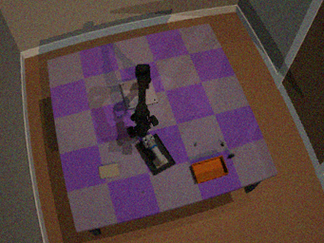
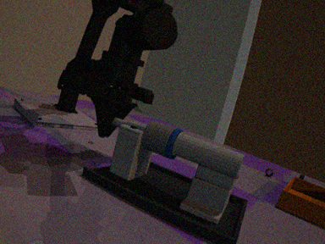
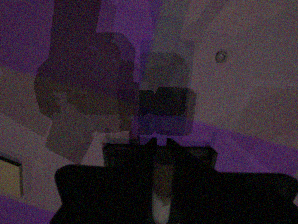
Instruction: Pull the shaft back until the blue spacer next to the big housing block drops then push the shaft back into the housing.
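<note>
The shaft lies 6 cm ahead of my gripper tip, 3 cm to the left of it and 3 cm above it. From my gripper tip the other things lie so: beige card (22 cm ahead, 22 cm to the right, 4 cm below); then orange tray (26 cm ahead, 38 cm to the left, 4 cm below); then blue spacer (12 cm ahead, 6 cm to the left, 3 cm above).
</note>
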